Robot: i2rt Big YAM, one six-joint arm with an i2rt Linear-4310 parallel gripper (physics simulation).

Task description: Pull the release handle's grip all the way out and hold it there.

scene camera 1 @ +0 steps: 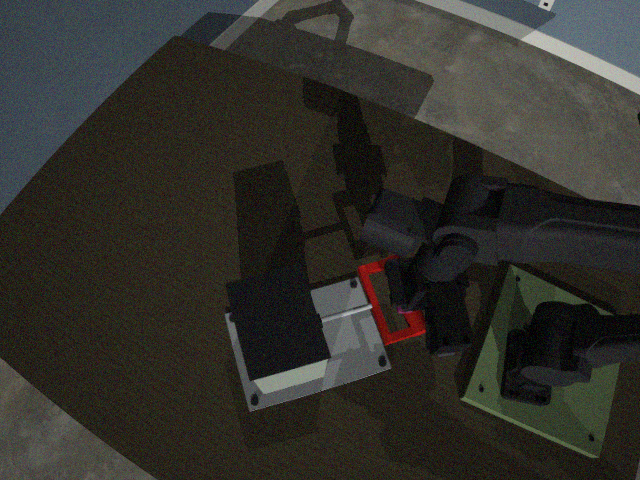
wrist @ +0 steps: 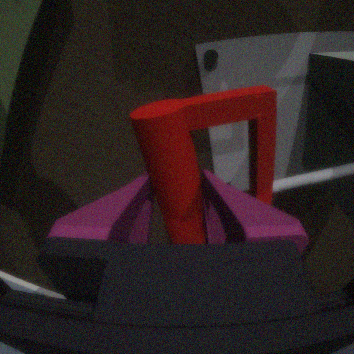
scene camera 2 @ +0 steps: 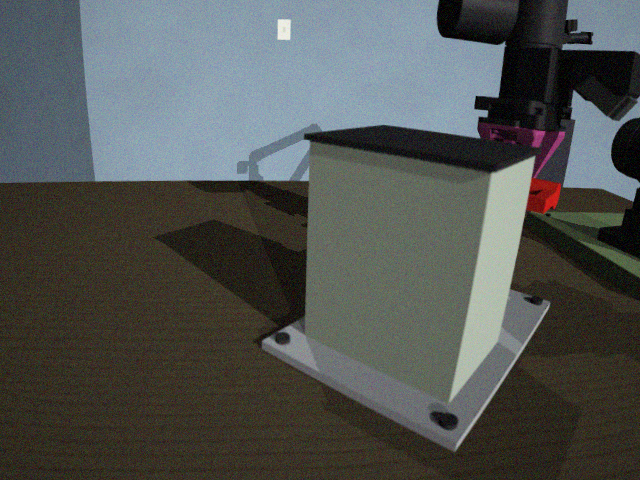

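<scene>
The red release handle (scene camera 1: 405, 335) (scene camera 2: 546, 195) is a rectangular loop with a round grip bar, which shows upright and slightly slanted in the wrist view (wrist: 172, 160). A pale rod (scene camera 1: 351, 312) (wrist: 320, 176) runs from the box (scene camera 1: 279, 330) (scene camera 2: 392, 248) (wrist: 332, 115) to the loop. The loop stands apart from the box, and a long stretch of rod shows. My gripper (scene camera 1: 407, 310) (scene camera 2: 540, 173) (wrist: 177, 177) has magenta fingers and is shut on the grip bar, one finger on each side. The arm hides part of the grip in scene camera 1.
The box has a dark top and stands on a grey plate (scene camera 1: 361, 359) (scene camera 2: 361, 382) (wrist: 225, 65) with dark bolts at its corners. A green base plate (scene camera 1: 568, 418) (wrist: 12, 85) bears the arm's base at the right in scene camera 1. The brown table (scene camera 1: 129, 206) (scene camera 2: 129, 335) lies below.
</scene>
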